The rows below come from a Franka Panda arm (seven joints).
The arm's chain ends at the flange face. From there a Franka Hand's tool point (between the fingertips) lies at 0.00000 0.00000 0.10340 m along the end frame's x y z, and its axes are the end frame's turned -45 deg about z.
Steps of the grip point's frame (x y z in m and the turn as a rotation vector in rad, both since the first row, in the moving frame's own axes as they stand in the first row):
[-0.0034, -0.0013, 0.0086, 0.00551, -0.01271, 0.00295]
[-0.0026, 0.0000, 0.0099, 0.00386, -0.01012, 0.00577]
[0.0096, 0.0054, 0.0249, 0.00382, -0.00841, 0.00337]
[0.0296, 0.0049, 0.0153, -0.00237, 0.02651, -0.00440]
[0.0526, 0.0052, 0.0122, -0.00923, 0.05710, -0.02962]
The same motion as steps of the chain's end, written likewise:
[-0.0020, 0.0010, 0.0086, -0.00509, -0.01288, 0.00295]
[-0.0008, 0.0014, 0.0099, -0.00443, -0.00989, 0.00577]
[0.0115, -0.0033, 0.0249, -0.00325, -0.00865, 0.00337]
[0.0223, -0.0157, 0.0153, 0.01707, 0.02042, -0.00440]
[0.0361, -0.0299, 0.0124, 0.03385, 0.04690, -0.02962]

